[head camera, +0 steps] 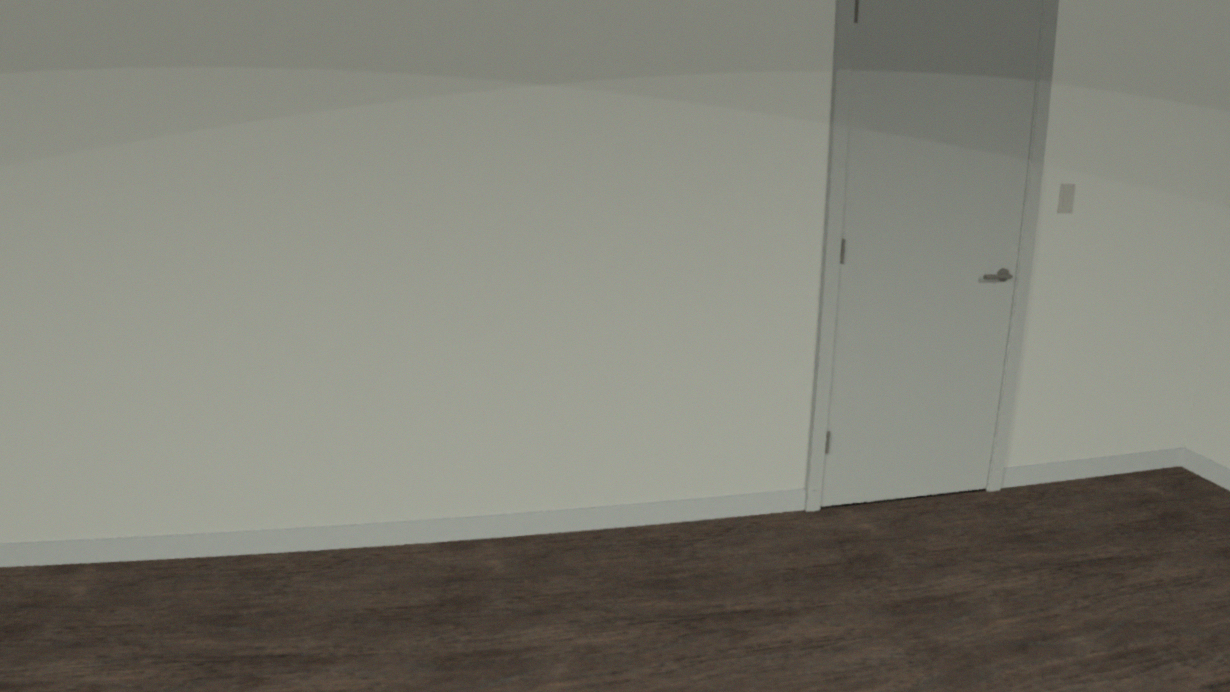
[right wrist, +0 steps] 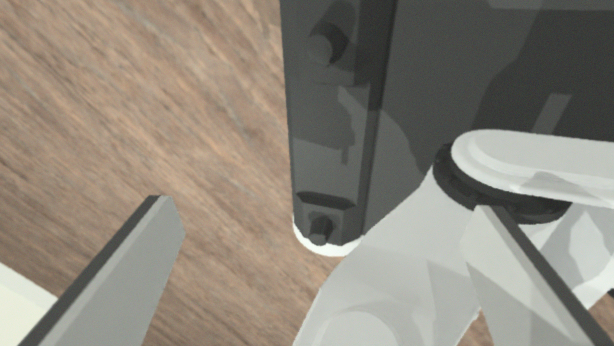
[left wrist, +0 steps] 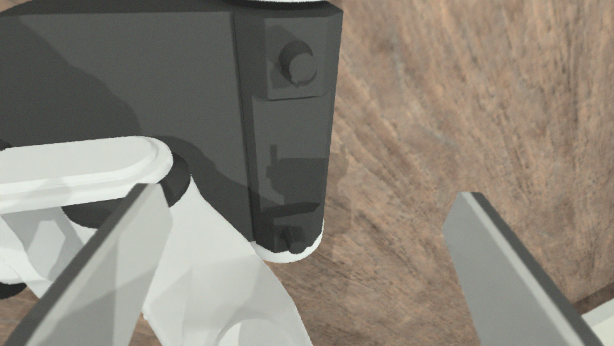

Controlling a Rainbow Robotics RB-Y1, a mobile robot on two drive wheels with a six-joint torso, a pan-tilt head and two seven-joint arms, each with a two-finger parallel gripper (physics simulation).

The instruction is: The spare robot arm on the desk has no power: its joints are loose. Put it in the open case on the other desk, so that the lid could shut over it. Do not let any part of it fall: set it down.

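Frame: origin at the robot's base, x ahead, y down, z left, level; millimetres.
Where they show: left gripper, fingertip midpoint: (left wrist: 309, 206); right gripper, fingertip midpoint: (right wrist: 319, 219).
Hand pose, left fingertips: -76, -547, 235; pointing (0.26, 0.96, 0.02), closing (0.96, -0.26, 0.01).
After its pixels a point has its place, as x, y, z.
The spare robot arm, its desk, the open case and the other desk do not show in the head view or in either wrist view. My left gripper (left wrist: 309, 206) {-76, -547, 235} is open, its two grey fingers wide apart, with the floor and part of my own base below and between them. My right gripper (right wrist: 319, 219) {-82, -545, -213} is open in the same way, with nothing between its fingers.
The head view shows a wall (head camera: 412, 301) {1862, -891, 1952}, a closed door (head camera: 928, 344) {3099, -657, 487} with a lever handle, and dark wooden floor (head camera: 602, 611) {1799, -1, 1180}. A room corner is at the right. The wrist views show my dark base (left wrist: 150, 75) {-193, -169, 149} (right wrist: 450, 60) {-158, -169, -150} and white torso parts (left wrist: 215, 265) {-129, -427, 55} (right wrist: 390, 280) {-119, -467, -73}.
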